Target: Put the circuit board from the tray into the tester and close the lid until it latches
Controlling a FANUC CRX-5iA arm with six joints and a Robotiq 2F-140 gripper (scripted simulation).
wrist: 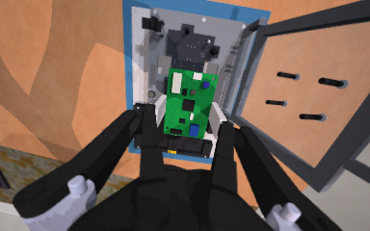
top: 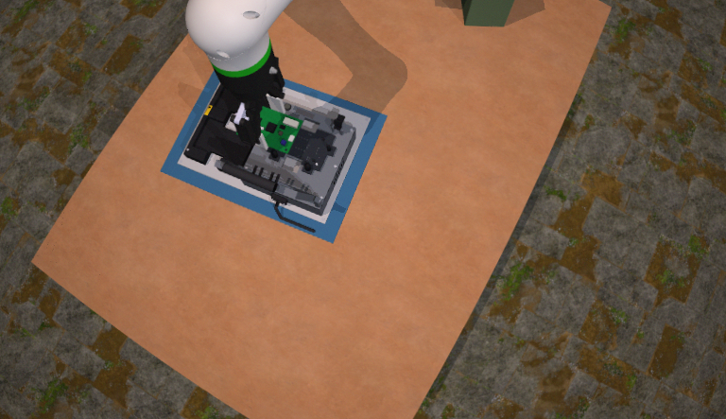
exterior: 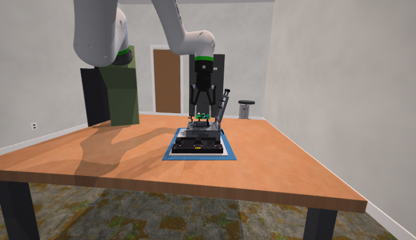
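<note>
The pin plate lies 80 mm below my hand, 60 mm to the left of it and 10 mm behind it. From my hand the other things lie so: green circuit board: 20 mm below; then lid: 110 mm ahead, 50 mm to the left, 30 mm above; then latch hook: 110 mm to the left, 70 mm behind, 60 mm below.
</note>
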